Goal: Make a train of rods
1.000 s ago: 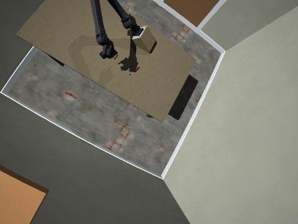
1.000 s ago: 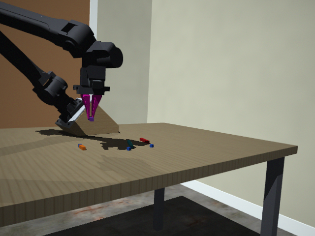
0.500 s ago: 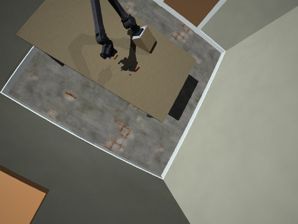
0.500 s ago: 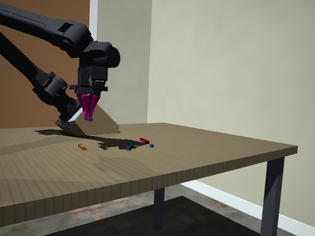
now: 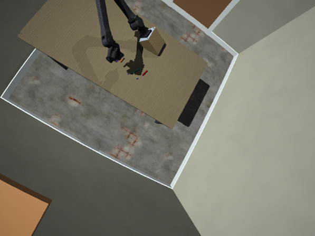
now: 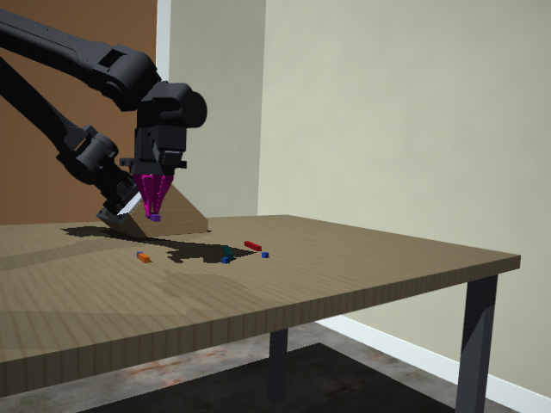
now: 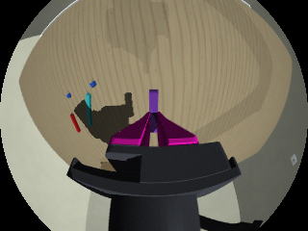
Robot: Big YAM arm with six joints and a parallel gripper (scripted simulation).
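Now: the orange rod 9 cm below my hand and 4 cm behind it. Round my hand: turquoise rod (17 cm to the left, 9 cm below, 3 cm behind); purple rod (1 cm below); red rod (26 cm to the left, 9 cm below, 7 cm behind).
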